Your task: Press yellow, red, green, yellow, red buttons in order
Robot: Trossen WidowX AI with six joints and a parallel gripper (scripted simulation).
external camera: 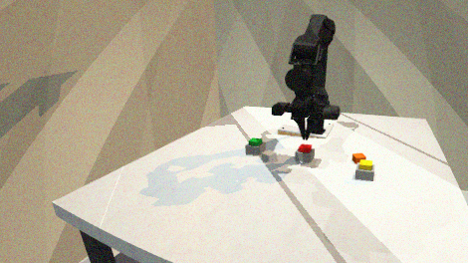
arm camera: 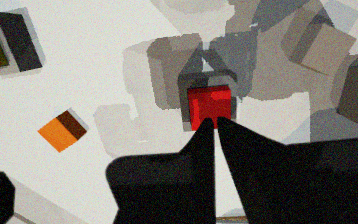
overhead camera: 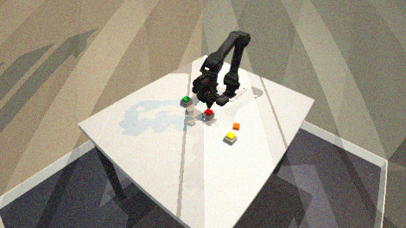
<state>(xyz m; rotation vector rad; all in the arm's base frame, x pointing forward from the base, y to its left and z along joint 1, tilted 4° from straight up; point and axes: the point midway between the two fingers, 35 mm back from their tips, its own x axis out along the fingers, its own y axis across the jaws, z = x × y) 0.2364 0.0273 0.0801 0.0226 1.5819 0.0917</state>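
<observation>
Right now the red button is 2 cm below my gripper tip. From my gripper tip the other things lie so: small grey block 10 cm to the right, 5 cm below, 4 cm ahead; then small orange block 16 cm to the left, 5 cm below, 3 cm behind; then green button 16 cm to the right, 2 cm below.
</observation>
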